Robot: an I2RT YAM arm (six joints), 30 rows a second.
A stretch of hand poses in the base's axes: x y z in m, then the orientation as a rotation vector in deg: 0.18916 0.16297 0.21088 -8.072 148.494 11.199; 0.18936 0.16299 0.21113 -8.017 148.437 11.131; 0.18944 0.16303 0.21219 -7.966 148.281 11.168; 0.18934 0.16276 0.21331 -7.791 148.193 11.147; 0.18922 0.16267 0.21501 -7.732 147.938 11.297; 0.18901 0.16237 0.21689 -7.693 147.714 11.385; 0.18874 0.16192 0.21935 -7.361 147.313 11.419; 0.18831 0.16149 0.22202 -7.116 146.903 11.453; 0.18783 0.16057 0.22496 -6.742 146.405 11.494; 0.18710 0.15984 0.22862 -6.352 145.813 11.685; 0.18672 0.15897 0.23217 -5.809 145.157 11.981; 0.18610 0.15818 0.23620 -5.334 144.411 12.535; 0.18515 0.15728 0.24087 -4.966 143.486 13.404; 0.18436 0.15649 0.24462 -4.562 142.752 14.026; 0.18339 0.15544 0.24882 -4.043 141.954 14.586
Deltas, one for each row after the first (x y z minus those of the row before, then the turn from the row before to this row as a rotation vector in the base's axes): 0.00020 0.00002 0.00025 -0.032 -0.063 -0.054; 0.00008 0.00004 0.00106 0.051 -0.151 -0.032; -0.00010 -0.00027 0.00112 0.029 -0.087 -0.131; -0.00012 -0.00009 0.00170 0.143 -0.238 -0.017; -0.00021 -0.00030 0.00188 0.092 -0.213 -0.015; -0.00027 -0.00045 0.00246 0.131 -0.390 -0.240; -0.00043 -0.00043 0.00267 0.114 -0.400 -0.179; -0.00048 -0.00092 0.00294 0.155 -0.484 -0.273; -0.00073 -0.00073 0.00366 0.274 -0.562 -0.255; -0.00038 -0.00087 0.00355 0.390 -0.610 -0.345; -0.00062 -0.00079 0.00403 0.569 -0.675 -0.242; -0.00095 -0.00090 0.00467 0.790 -0.823 -0.100; -0.00079 -0.00079 0.00375 0.608 -0.651 -0.176; -0.00097 -0.00105 0.00420 0.601 -0.711 -0.277
